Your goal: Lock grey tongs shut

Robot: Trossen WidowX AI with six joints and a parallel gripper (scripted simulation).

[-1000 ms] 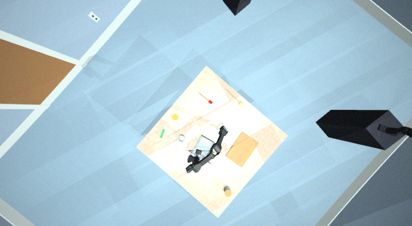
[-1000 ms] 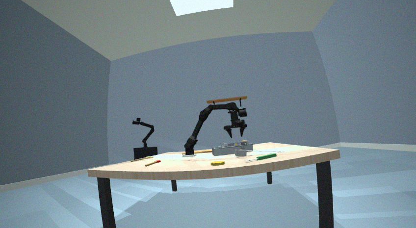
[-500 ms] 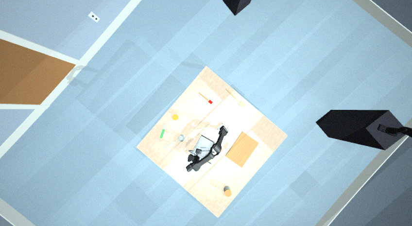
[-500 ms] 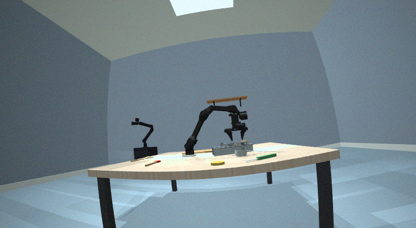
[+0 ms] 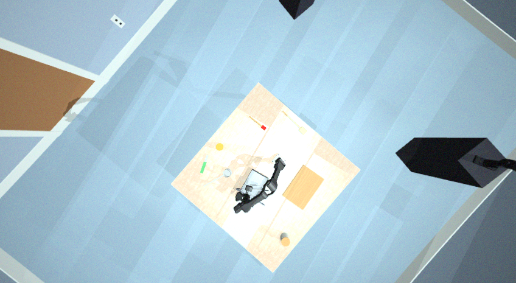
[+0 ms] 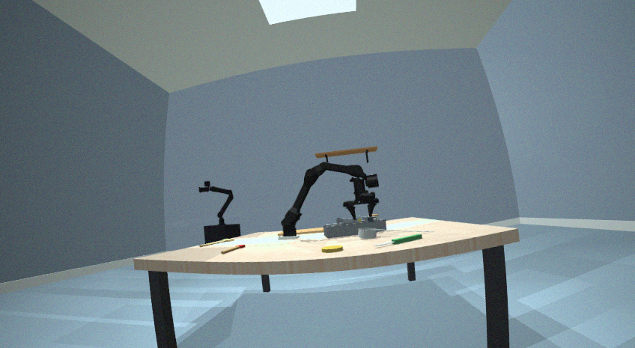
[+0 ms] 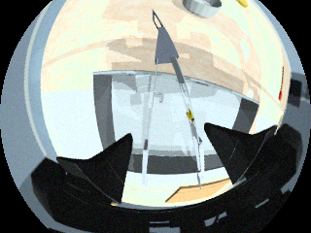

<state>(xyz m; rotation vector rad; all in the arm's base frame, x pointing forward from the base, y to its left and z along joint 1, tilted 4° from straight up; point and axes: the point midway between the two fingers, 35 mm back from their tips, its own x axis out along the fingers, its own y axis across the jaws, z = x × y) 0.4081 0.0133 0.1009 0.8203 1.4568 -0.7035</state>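
My gripper tip is 50 mm past the roasting tin, 10 mm to the right of it and 40 mm above it. Round my gripper tip: wooden board: 430 mm behind, 320 mm to the left, 60 mm below; then green-handled tool: 150 mm ahead, 470 mm to the right, 60 mm below; then red-tipped stick: 490 mm behind, 410 mm to the right, 70 mm below.
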